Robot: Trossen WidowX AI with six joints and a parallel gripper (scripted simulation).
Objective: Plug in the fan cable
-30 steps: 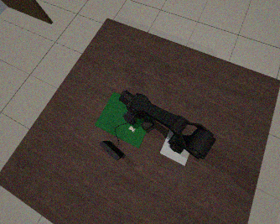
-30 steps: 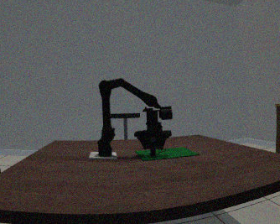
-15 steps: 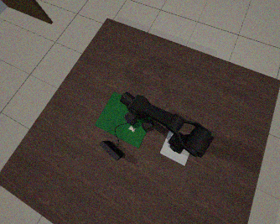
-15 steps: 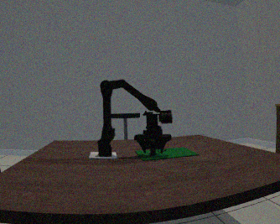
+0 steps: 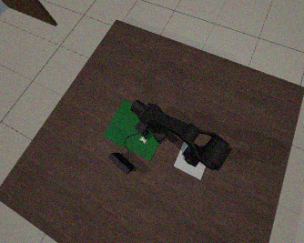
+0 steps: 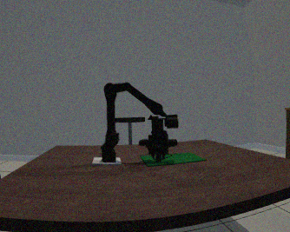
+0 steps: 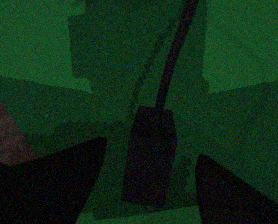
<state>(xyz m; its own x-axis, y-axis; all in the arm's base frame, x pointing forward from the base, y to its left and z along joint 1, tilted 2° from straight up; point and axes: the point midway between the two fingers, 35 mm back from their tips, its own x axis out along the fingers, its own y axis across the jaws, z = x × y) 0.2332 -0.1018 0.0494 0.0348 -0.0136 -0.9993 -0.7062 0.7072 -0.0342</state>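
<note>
My gripper tip is 90 mm to the right of the white four-pin fan header, 40 mm short of it and 20 mm above it. Round my gripper tip: green board (90 mm ahead, 30 mm to the left, 30 mm below); dark fan (210 mm to the left, 100 mm ahead, 40 mm above); dark plug (10 mm to the left, 10 mm above).
</note>
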